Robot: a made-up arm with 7 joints. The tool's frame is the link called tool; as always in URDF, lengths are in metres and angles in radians. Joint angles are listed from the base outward. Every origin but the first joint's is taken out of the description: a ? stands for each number. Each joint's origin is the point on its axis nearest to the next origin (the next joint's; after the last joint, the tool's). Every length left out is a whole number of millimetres.
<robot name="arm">
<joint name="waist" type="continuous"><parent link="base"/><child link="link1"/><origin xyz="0.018 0.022 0.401"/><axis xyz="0 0 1"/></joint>
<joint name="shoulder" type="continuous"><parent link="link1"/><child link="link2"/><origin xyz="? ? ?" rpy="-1.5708 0 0"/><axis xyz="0 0 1"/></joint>
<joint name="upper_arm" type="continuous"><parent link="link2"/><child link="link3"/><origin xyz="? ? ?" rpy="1.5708 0 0"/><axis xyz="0 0 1"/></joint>
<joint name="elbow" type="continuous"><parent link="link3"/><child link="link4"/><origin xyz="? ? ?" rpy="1.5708 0 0"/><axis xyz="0 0 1"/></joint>
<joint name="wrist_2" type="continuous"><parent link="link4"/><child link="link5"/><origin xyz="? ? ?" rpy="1.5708 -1.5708 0"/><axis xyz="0 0 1"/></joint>
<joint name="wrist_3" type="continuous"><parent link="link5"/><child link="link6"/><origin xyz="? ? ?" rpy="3.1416 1.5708 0"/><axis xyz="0 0 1"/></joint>
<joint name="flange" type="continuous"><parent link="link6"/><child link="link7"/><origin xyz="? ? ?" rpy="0 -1.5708 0"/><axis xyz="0 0 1"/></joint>
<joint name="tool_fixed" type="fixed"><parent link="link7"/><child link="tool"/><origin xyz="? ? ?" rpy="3.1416 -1.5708 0"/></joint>
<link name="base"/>
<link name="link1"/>
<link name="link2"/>
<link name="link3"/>
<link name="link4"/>
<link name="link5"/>
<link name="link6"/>
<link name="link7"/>
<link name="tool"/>
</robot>
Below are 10 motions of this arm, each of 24 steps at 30 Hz.
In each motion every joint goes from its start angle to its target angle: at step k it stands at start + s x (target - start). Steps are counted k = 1, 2, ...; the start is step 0. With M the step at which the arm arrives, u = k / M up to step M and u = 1 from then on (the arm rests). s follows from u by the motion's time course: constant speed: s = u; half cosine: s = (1 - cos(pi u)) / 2; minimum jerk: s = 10 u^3 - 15 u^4 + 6 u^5.
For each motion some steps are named. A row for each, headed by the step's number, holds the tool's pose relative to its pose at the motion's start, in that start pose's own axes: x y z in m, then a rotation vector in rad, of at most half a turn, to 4 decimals.
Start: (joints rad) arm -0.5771 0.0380 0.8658 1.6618 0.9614 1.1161 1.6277
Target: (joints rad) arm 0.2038 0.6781 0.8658 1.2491 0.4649 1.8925 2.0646
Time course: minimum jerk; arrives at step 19
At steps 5, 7, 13, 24:
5: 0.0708 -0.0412 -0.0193 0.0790 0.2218 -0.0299
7: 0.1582 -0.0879 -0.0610 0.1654 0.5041 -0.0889
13: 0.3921 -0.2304 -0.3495 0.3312 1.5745 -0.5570
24: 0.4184 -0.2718 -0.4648 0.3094 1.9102 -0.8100

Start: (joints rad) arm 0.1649 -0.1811 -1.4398 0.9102 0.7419 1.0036 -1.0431
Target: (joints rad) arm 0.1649 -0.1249 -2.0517 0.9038 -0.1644 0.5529 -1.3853
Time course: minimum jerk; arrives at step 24
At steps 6, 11, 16, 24:
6: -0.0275 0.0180 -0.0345 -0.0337 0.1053 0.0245
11: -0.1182 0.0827 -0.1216 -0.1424 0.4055 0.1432
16: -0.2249 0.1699 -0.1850 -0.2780 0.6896 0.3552
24: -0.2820 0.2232 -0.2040 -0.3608 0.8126 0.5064

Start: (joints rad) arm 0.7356 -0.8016 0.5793 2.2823 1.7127 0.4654 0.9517
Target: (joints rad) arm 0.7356 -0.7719 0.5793 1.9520 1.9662 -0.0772 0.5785
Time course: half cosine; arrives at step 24
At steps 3, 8, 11, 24:
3: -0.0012 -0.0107 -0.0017 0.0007 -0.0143 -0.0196
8: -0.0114 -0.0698 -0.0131 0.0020 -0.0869 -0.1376
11: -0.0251 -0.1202 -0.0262 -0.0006 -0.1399 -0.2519
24: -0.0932 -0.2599 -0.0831 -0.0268 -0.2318 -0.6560

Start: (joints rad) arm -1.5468 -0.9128 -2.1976 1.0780 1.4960 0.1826 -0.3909
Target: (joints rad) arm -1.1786 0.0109 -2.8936 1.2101 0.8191 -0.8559 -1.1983
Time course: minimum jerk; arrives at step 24
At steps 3, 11, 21, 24:
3: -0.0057 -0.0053 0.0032 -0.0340 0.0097 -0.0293
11: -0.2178 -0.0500 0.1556 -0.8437 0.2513 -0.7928
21: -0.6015 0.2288 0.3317 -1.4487 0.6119 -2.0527
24: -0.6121 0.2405 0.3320 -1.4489 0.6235 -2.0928

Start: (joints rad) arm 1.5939 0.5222 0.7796 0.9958 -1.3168 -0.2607 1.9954
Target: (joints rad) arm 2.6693 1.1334 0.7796 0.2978 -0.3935 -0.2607 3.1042
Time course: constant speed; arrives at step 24
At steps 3, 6, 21, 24:
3: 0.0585 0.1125 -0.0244 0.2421 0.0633 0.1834
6: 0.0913 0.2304 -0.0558 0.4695 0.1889 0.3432
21: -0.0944 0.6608 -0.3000 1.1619 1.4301 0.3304
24: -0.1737 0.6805 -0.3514 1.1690 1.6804 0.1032

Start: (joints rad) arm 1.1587 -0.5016 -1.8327 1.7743 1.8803 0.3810 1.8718
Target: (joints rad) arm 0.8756 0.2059 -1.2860 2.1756 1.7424 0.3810 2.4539
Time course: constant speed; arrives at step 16
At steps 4, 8, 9, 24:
4: 0.0160 -0.0151 -0.2111 -0.0669 0.1599 -0.0117
8: 0.0207 -0.0906 -0.4008 -0.1226 0.2997 -0.0714
9: 0.0208 -0.1178 -0.4429 -0.1342 0.3305 -0.0933
24: 0.0154 -0.3769 -0.6575 -0.1815 0.4833 -0.3117

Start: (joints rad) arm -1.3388 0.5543 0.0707 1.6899 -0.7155 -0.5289 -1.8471
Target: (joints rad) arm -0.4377 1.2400 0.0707 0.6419 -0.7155 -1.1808 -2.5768
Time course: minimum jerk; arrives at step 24
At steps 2, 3, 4, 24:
2: 0.0016 -0.0074 0.0008 -0.0006 0.0016 -0.0085
3: 0.0048 -0.0234 0.0026 -0.0020 0.0052 -0.0268
4: 0.0098 -0.0518 0.0054 -0.0045 0.0118 -0.0592
24: -0.6125 -0.8699 0.0669 -0.2157 0.4521 -1.5191

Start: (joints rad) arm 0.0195 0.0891 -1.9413 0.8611 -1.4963 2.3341 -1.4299
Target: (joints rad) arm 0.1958 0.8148 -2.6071 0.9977 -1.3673 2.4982 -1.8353
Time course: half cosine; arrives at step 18
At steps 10, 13, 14, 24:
10: 0.1676 0.0922 0.1643 0.0450 -0.4966 -0.2525
13: 0.2280 0.1063 0.2679 0.0894 -0.6315 -0.4374
14: 0.2428 0.1063 0.2975 0.1030 -0.6587 -0.4926
24: 0.2695 0.1014 0.3556 0.1303 -0.7000 -0.6040

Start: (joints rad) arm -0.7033 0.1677 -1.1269 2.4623 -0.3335 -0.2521 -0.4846
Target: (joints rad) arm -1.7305 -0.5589 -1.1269 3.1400 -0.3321 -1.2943 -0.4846
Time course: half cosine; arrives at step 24
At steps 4, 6, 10, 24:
4: -0.0225 0.0135 -0.0855 -0.0501 0.1194 -0.0478
6: -0.0599 0.0179 -0.1829 -0.1228 0.2559 -0.1115
10: -0.2139 -0.0366 -0.4129 -0.3984 0.5981 -0.3321
24: -0.7407 -0.4924 -0.4820 -1.5672 0.9706 -1.2511

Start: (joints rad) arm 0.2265 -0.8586 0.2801 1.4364 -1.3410 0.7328 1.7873
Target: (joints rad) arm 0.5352 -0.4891 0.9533 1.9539 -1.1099 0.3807 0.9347
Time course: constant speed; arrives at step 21
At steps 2, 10, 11, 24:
2: -0.0226 0.0052 0.0482 -0.0469 -0.1162 0.0493
10: -0.1485 -0.0091 0.1995 -0.1731 -0.6100 0.1731
11: -0.1664 -0.0155 0.2128 -0.1805 -0.6733 0.1797
24: -0.3230 -0.1358 0.2687 -0.1224 -1.2797 0.1364

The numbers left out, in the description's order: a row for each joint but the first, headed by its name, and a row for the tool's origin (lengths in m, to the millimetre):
shoulder: 0.016 -0.054 0
upper_arm: -0.003 -0.481 0
elbow: 0.019 0.004 0
wrist_2: 0.1 -0.556 0
wrist_3: 0.009 0.02 0
flange: -0.121 0.085 0
tool: -0.022 0.011 0

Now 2 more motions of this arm.
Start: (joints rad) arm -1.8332 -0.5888 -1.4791 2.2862 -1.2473 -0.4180 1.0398
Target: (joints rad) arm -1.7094 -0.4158 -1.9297 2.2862 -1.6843 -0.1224 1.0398
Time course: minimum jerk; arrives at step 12
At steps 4, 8, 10, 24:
4: 0.0138 0.0322 0.0073 -0.1516 0.0484 0.1081
8: 0.0366 0.0973 0.0155 -0.5970 0.1917 0.3519
10: 0.0400 0.1082 0.0156 -0.7374 0.2377 0.4077
24: 0.0406 0.1099 0.0155 -0.7663 0.2473 0.4180

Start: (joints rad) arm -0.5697 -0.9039 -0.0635 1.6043 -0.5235 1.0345 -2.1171
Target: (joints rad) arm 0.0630 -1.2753 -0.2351 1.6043 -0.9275 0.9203 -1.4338
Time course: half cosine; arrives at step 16
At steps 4, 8, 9, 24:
4: -0.0248 0.0278 0.0261 0.1122 0.0715 0.0204
8: -0.0525 0.0985 0.1124 0.4090 0.2340 0.0304
9: -0.0510 0.1175 0.1407 0.4962 0.2747 0.0237
24: 0.0012 0.1838 0.2683 0.8729 0.4136 -0.0429

